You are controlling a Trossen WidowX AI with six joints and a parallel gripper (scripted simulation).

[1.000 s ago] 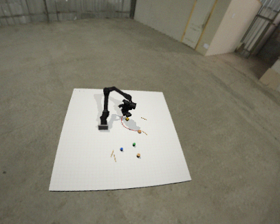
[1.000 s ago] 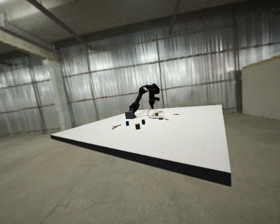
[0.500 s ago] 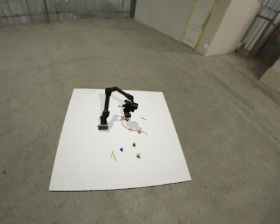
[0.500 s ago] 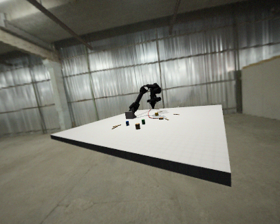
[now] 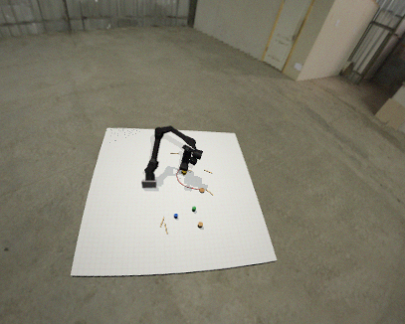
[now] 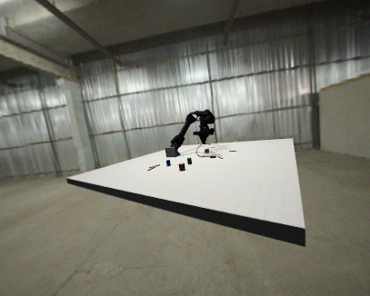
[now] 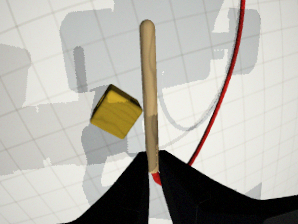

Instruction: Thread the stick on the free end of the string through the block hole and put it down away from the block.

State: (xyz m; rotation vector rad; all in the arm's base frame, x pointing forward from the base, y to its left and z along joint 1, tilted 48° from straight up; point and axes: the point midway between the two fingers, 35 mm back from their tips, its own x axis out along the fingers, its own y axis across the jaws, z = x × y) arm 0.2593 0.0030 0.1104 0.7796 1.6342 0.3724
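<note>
Now: gripper tip 20 mm short of the thin wooden stick. From my gripper tip the other things lie so: yellowish block (10 mm ahead, 10 mm to the left, 60 mm below); green piece (50 mm ahead, 320 mm to the right, 60 mm below); round wooden button (130 mm ahead, 160 mm to the right, 70 mm below).
</note>
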